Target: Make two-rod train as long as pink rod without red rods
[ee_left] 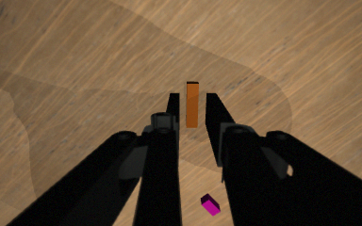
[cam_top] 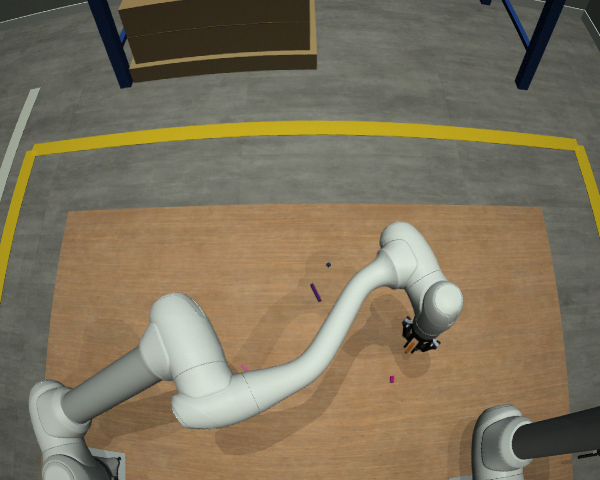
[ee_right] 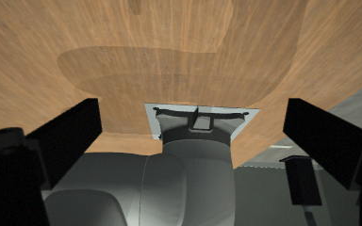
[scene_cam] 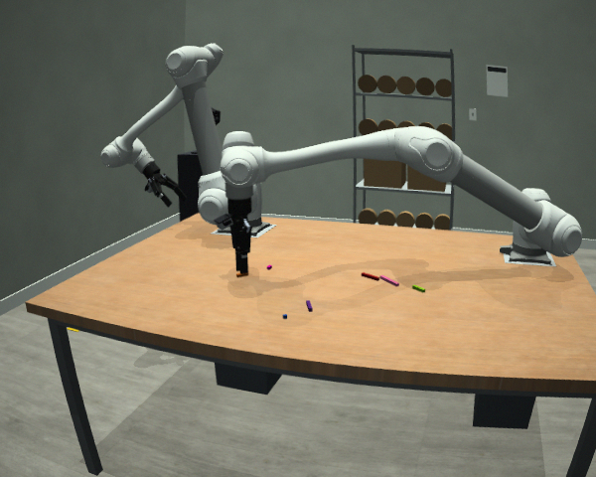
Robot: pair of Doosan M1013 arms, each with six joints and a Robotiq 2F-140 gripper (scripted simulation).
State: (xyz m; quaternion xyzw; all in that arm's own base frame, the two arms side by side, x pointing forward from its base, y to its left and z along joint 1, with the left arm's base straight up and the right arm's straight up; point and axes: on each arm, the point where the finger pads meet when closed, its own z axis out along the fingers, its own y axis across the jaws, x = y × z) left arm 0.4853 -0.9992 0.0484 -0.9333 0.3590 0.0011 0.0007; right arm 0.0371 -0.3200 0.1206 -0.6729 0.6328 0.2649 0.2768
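Now: left hand 4 cm above the orange rod. Also, from my left hand: magenta rod: 10 cm behind, 5 cm to the left, 4 cm below; then blue rod: 27 cm ahead, 26 cm to the left, 4 cm below; then purple rod: 30 cm to the left, 17 cm ahead, 4 cm below.
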